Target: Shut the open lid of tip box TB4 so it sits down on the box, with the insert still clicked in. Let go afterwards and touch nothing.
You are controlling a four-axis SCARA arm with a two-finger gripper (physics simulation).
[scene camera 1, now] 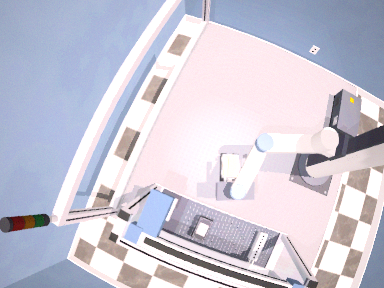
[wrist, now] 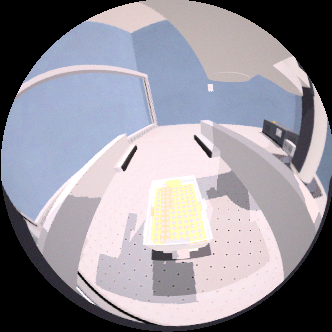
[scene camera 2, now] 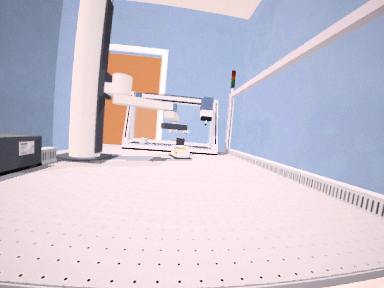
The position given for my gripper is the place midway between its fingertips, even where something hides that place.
Observation:
In view: my gripper (wrist: pixel 163 133), a clear lid (wrist: pixel 175 216) and a dark grey controller box (scene camera 1: pixel 348 113).

